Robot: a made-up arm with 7 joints.
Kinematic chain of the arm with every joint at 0, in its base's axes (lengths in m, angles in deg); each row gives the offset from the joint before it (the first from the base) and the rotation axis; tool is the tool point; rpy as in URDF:
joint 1: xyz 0 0 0.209 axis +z
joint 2: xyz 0 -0.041 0.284 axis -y
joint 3: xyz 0 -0.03 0.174 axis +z
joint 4: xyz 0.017 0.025 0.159 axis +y
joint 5: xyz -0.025 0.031 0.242 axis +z
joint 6: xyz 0 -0.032 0.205 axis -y
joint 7: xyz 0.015 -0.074 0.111 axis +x
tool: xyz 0 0 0 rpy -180 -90 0
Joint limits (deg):
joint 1: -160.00..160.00
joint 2: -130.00..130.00
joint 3: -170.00..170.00
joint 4: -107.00..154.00
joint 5: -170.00..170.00
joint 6: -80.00..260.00
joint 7: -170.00..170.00
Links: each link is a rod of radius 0.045 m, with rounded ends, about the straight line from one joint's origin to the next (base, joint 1, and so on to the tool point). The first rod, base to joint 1, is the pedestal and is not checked.
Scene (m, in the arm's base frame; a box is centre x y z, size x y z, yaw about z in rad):
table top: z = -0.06
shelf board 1: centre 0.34 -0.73 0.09 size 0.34 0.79 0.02 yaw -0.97
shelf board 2: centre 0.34 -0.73 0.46 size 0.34 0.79 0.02 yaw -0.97
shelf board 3: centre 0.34 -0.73 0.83 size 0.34 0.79 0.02 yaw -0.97
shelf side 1: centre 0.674 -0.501 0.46 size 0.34 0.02 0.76 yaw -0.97
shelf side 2: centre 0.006 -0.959 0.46 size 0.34 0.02 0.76 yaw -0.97
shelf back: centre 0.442 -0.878 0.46 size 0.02 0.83 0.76 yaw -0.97
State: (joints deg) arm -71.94 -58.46 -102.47 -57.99 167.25 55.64 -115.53
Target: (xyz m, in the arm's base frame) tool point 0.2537 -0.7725 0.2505
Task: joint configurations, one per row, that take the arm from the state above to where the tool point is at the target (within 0.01 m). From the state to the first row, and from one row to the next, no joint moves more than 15 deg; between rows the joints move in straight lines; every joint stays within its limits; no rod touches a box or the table.
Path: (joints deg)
1: -78.55 -53.93 -98.05 -70.24 167.94 70.41 -115.53
2: -85.15 -49.40 -93.63 -82.50 168.63 85.17 -115.53
3: -91.76 -44.87 -89.22 -94.75 169.31 99.94 -115.53
4: -98.36 -40.33 -84.80 -107.00 170.00 114.70 -115.53
5: -102.81 -47.82 -93.39 -105.19 170.00 100.73 -115.53
6: -107.26 -55.32 -101.97 -103.37 170.00 86.76 -115.53
7: -111.71 -62.81 -110.56 -101.56 170.00 72.79 -115.53
8: -116.15 -70.30 -119.15 -99.75 170.00 58.81 -115.53
9: -108.33 -74.52 -118.06 -86.45 169.68 56.33 -115.53
10: -100.50 -78.74 -116.96 -73.15 169.36 53.84 -115.53
11: -92.67 -82.96 -115.87 -59.86 169.05 51.35 -115.53
12: -84.85 -87.18 -114.77 -46.56 168.73 48.87 -115.53
13: -77.02 -91.40 -113.68 -33.27 168.41 46.38 -115.53

